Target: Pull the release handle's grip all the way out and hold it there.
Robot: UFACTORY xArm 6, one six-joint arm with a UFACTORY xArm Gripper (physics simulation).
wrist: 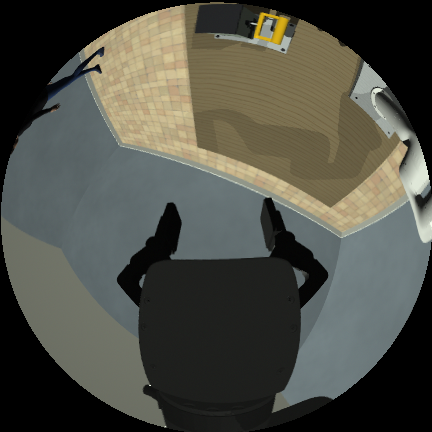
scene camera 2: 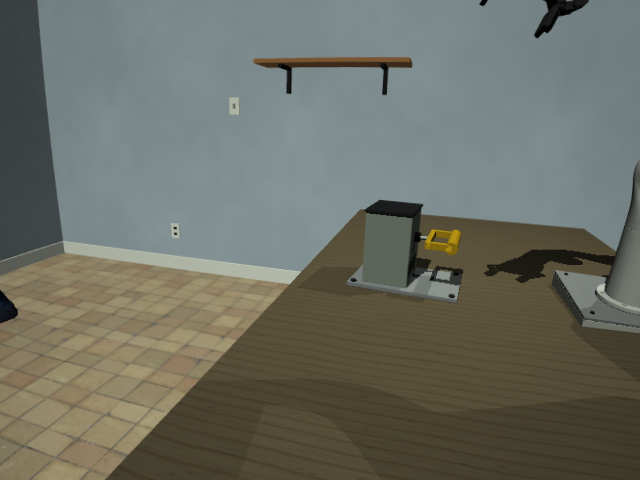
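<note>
The release handle's yellow grip [scene camera 2: 453,241] [wrist: 280,30] is a bar on a yellow frame, joined by a short rod to the side of a grey-green box [scene camera 2: 388,249] with a black top. In scene camera 2 it faces right, toward the robot's base; in the wrist view it is at the top edge. The box stands on a light metal plate [scene camera 2: 434,293] [wrist: 275,47]. My gripper [wrist: 219,209] is open and empty, with its fingers wide apart. It is high above the table and well away from the grip. Parts of it show at the top right edge in scene camera 2.
The wooden table [scene camera 2: 330,341] [wrist: 235,90] bears the box and, at right, the robot's base plate [scene camera 2: 573,299] [wrist: 362,92]. A wooden shelf [scene camera 2: 333,62] is on the back wall. A person [wrist: 75,82] is at the upper left in the wrist view.
</note>
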